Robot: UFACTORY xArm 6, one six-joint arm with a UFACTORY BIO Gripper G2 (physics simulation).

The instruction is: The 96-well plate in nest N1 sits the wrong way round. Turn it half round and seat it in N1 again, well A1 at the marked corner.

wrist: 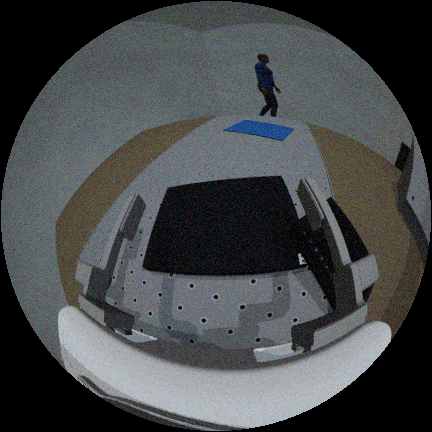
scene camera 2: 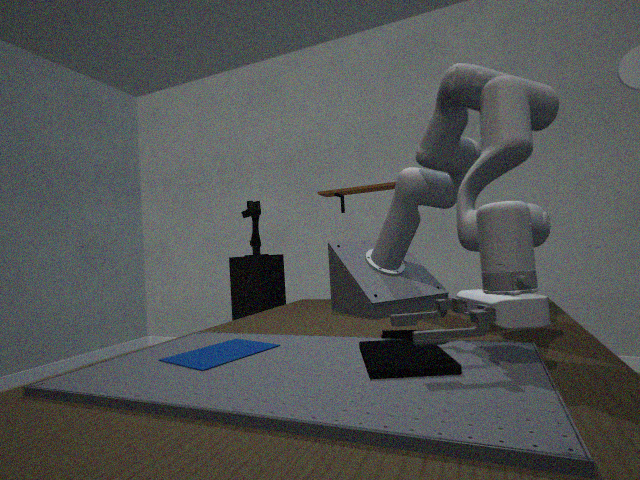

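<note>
The nest N1 (scene camera 2: 408,359) (wrist: 225,227), a black block, lies on the grey perforated board, with no plate seated in it. The dark 96-well plate (scene camera 2: 394,334) (wrist: 311,242) is out of the nest, beside its right edge in the wrist view and behind it in the scene view. It is turned at an angle to the nest and partly hidden by a finger. A small white label shows at the nest's near right corner; its letters are unreadable. My gripper (scene camera 2: 408,328) (wrist: 222,209) is open and empty, one finger over the plate, the other left of the nest in the wrist view.
A blue flat mat (scene camera 2: 222,353) (wrist: 259,130) lies on the grey board (scene camera 2: 289,382) (wrist: 200,167). A sloped grey block (scene camera 2: 356,289) carries another arm part behind the board. A black pedestal (scene camera 2: 257,286) stands behind. A person (wrist: 266,82) is in the distance.
</note>
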